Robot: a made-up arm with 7 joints. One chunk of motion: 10 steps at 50 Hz.
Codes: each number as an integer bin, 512 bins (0 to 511) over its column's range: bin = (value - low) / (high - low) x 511, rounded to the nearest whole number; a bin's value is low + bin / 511 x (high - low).
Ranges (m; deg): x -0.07..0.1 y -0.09..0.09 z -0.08..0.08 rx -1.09..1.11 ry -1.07..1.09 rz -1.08..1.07
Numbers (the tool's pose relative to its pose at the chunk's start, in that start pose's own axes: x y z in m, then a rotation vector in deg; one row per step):
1: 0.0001 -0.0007 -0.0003 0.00 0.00 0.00
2: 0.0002 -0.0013 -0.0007 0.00 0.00 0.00
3: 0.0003 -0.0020 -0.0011 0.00 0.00 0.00
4: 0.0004 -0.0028 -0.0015 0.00 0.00 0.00
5: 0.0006 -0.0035 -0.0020 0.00 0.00 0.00
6: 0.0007 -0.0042 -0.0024 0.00 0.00 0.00
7: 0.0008 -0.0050 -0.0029 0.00 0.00 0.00
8: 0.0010 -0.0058 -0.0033 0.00 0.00 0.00
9: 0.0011 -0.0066 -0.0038 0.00 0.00 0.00
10: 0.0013 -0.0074 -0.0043 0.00 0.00 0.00
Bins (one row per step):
1: 211 254 255 253 253 257
2: 211 252 253 253 253 257
3: 211 250 252 253 253 257
4: 212 248 251 253 253 257
5: 212 246 249 253 253 257
6: 213 244 248 253 253 257
7: 213 241 246 253 253 257
8: 213 239 245 253 253 257
9: 214 237 243 253 253 257
10: 214 234 242 253 253 257

